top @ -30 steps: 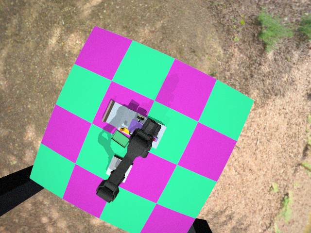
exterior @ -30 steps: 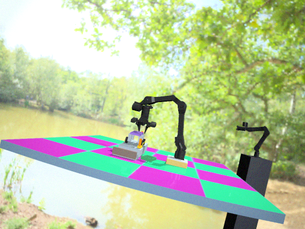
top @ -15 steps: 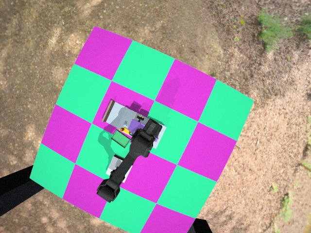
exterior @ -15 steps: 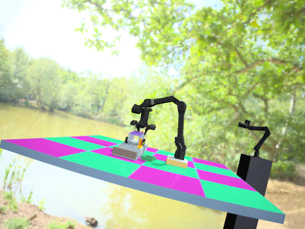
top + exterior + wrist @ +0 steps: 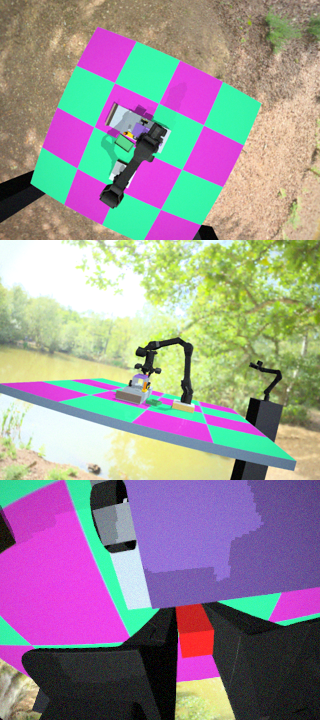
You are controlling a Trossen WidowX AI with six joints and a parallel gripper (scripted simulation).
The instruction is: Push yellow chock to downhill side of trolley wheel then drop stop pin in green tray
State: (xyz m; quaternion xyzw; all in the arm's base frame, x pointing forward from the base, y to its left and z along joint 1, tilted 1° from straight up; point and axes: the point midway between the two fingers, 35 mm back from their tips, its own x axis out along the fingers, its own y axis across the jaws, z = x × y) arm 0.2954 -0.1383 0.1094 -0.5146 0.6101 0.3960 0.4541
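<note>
Right now my gripper tip is 1 cm past the yellow chock, 18 cm to the right of it and 4 cm above it. From my gripper tip the other things lie so: red-headed stop pin: right at my gripper tip; grey ramp: 3 cm ahead, 9 cm to the left, 8 cm below; purple-topped trolley: 3 cm ahead, 9 cm to the left, 2 cm below.
</note>
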